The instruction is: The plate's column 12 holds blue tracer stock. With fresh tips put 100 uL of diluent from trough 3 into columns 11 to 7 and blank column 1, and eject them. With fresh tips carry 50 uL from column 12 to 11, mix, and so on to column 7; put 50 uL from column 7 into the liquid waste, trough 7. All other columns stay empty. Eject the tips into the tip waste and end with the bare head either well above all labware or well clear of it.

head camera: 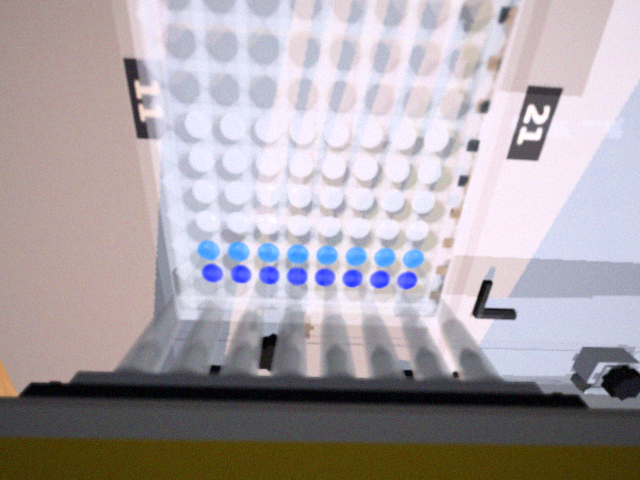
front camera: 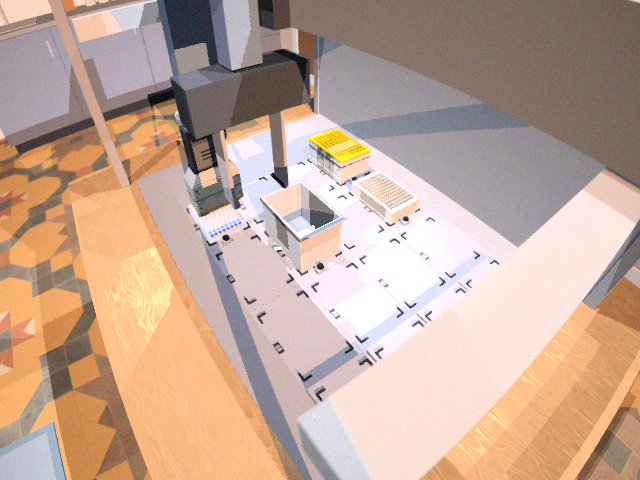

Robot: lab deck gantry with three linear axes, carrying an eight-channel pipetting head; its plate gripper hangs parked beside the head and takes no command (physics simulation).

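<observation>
The clear plate [front camera: 209, 239] [head camera: 217, 310] lies under the pipetting head [front camera: 214, 192] [head camera: 310, 423]. In the head view the near row, column 12, is dark blue [head camera: 297, 276]; the row beside it, column 11, is light blue [head camera: 297, 253]. Columns 10 to 7 [head camera: 333, 167] look whitish; the farther wells look empty. Translucent tips [head camera: 337, 356] hang from the head towards the plate's near end, with no blue showing in them; their lower ends are too faint to place. The parked plate gripper [front camera: 256, 193] has its two paddles apart, nothing between them.
A large open-topped bin [front camera: 321, 246] stands right of the plate in the front view. Behind it stand a tip rack [front camera: 354, 170] with yellow tips [front camera: 330, 140] and a pale trough block [front camera: 404, 210] with narrow parallel troughs. A deck knob [front camera: 225, 238] sits near the plate's corner.
</observation>
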